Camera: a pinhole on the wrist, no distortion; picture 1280 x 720 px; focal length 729.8 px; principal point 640.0 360.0 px. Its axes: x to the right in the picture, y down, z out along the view. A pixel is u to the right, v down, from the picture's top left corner.
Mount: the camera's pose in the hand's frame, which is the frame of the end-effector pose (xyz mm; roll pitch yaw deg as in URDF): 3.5 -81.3 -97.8 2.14 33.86 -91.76
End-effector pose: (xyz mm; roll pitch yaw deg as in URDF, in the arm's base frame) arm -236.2 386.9 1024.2 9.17 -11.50 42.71
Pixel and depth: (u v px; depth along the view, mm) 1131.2 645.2 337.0
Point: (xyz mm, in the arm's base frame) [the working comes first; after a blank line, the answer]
In the camera's frame: 226.8 131.7 337.0

162.6 119.4 1031.5
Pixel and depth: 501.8 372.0 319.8
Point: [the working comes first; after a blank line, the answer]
In the camera's frame: -60.6 5.3 319.8

-103.9 184.6 1185.1
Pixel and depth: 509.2 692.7 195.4
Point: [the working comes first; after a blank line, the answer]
In the camera's frame: -35.0 89.1 195.4

-65.3 303.8 1098.7
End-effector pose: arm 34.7 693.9 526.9 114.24 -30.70 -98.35
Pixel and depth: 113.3 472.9 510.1
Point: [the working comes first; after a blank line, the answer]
In the camera's frame: -368.1 78.9 510.1

-449.0 566.8 321.9
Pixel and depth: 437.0 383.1 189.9
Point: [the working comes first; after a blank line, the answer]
In the camera's frame: -52.8 6.0 189.9

-0.2 612.3 383.3
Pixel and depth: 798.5 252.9 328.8
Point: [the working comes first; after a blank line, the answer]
In the camera's frame: 71.4 -48.3 328.8

26.6 571.8 195.4
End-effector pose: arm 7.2 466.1 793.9 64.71 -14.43 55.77
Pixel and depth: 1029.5 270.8 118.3
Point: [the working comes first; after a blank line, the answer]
In the camera's frame: 63.1 -14.5 118.3

68.0 461.2 600.6
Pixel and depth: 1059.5 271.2 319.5
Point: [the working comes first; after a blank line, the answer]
In the camera's frame: 183.7 -38.9 319.5

216.2 360.0 447.7
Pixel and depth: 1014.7 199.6 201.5
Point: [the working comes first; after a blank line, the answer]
In the camera's frame: 103.5 -44.3 201.5

117.6 401.5 542.3
